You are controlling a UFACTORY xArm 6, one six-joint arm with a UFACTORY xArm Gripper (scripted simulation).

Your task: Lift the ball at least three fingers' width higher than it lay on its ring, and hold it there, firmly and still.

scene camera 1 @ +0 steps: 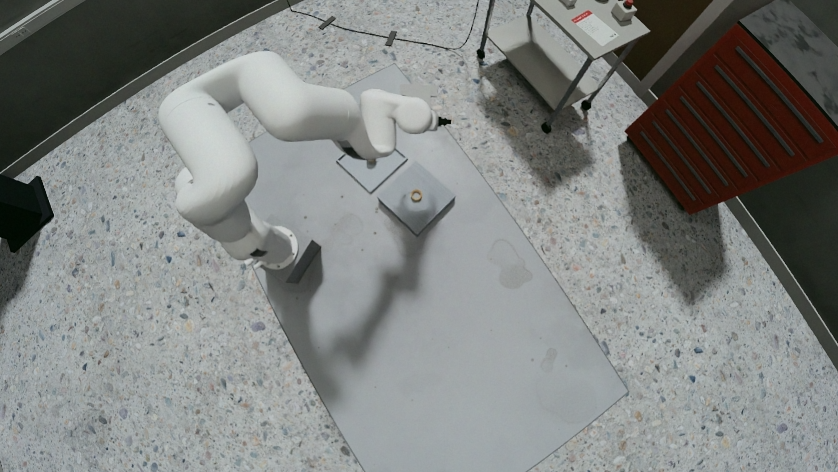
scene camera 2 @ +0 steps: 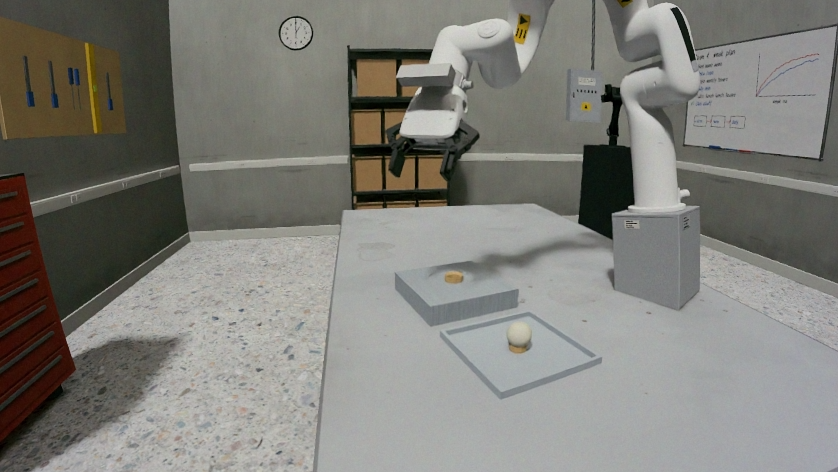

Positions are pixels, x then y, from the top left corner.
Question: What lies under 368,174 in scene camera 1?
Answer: A grey tray.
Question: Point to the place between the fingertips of my gripper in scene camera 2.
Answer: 418,176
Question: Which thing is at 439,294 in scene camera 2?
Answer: A grey block.
